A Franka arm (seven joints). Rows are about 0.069 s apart.
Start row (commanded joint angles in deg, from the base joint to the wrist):
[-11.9, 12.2, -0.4, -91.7, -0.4, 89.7, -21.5]
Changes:
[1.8, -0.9, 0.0, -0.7, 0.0, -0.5, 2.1]
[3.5, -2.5, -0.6, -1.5, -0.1, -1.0, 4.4]
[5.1, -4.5, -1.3, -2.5, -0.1, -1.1, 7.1]
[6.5, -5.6, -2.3, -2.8, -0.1, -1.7, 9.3]
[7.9, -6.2, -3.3, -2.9, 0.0, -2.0, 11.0]
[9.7, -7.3, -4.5, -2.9, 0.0, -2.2, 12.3]
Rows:
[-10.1, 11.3, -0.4, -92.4, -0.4, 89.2, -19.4]
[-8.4, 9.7, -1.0, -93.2, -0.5, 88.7, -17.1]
[-6.8, 7.7, -1.7, -94.2, -0.5, 88.6, -14.4]
[-5.4, 6.6, -2.7, -94.5, -0.5, 88.0, -12.2]
[-4.0, 6.0, -3.7, -94.6, -0.4, 87.7, -10.5]
[-2.2, 4.9, -4.9, -94.6, -0.4, 87.5, -9.2]

